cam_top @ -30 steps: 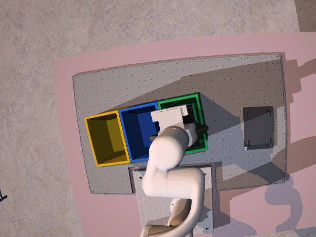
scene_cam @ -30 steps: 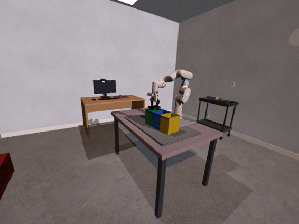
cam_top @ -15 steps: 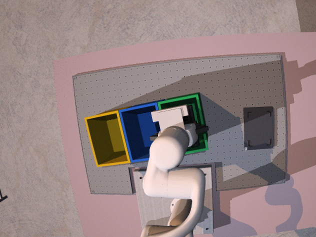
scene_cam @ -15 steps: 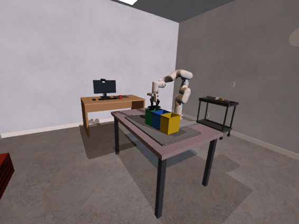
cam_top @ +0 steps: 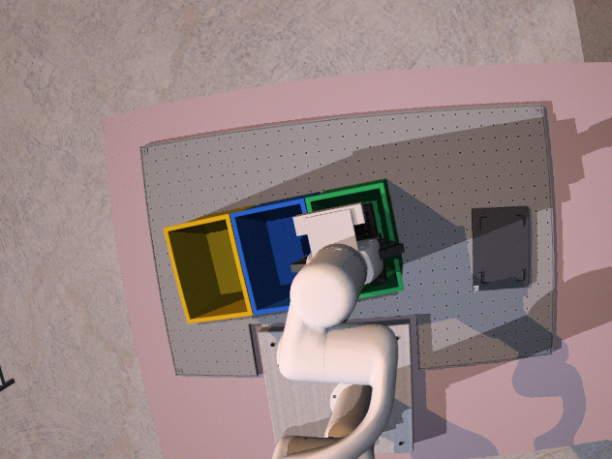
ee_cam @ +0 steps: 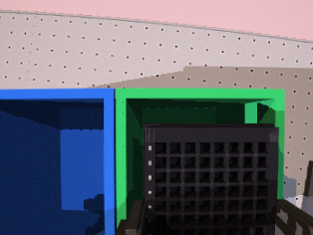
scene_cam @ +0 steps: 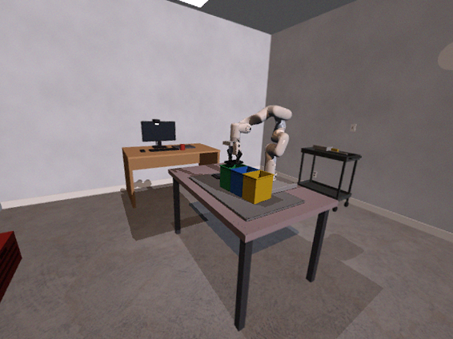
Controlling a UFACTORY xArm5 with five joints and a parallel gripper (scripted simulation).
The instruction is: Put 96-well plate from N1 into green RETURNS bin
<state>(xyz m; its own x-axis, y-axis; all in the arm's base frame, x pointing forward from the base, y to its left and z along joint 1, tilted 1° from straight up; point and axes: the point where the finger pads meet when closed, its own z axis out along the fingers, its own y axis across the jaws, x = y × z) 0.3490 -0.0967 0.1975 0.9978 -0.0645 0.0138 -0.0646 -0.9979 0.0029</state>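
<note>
My gripper is now 1 cm above the black 96-well plate. The rest, counted from my hand: blue bin 13 cm to the left, 13 cm below, 1 cm ahead; then yellow bin 26 cm to the left, 13 cm below, 2 cm ahead; then green bin 13 cm below.
</note>
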